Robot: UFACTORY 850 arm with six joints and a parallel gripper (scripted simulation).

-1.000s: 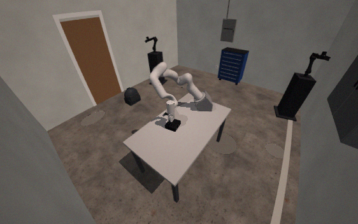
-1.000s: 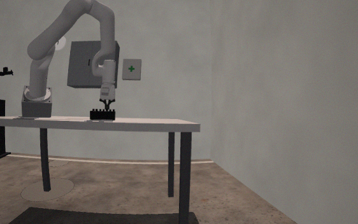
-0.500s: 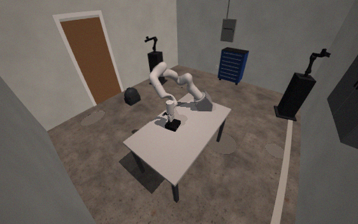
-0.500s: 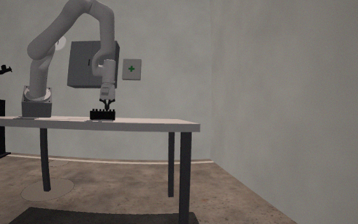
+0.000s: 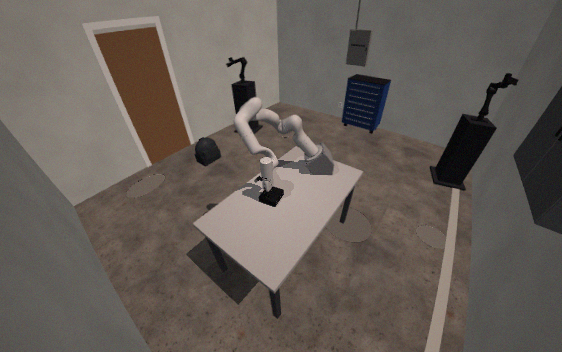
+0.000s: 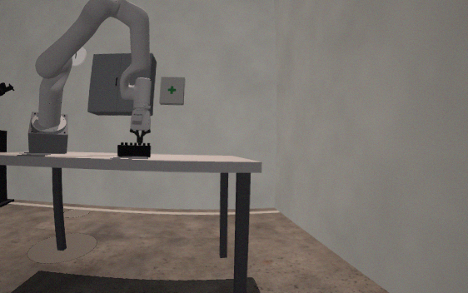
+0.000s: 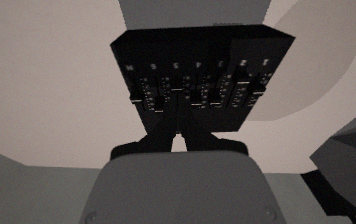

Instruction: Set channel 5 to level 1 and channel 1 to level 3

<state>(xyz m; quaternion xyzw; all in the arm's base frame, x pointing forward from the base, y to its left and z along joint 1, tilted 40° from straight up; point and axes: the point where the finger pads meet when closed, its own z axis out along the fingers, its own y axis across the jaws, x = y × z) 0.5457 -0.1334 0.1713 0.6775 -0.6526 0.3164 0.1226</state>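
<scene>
Now: the channel 5 fader cap 20 mm to the right of my hand and 10 mm below it. Round my hand: channel 2 fader cap (70 mm behind, 20 mm to the right, 10 mm below); channel 1 fader cap (90 mm behind, 10 mm to the right, 10 mm below).
</scene>
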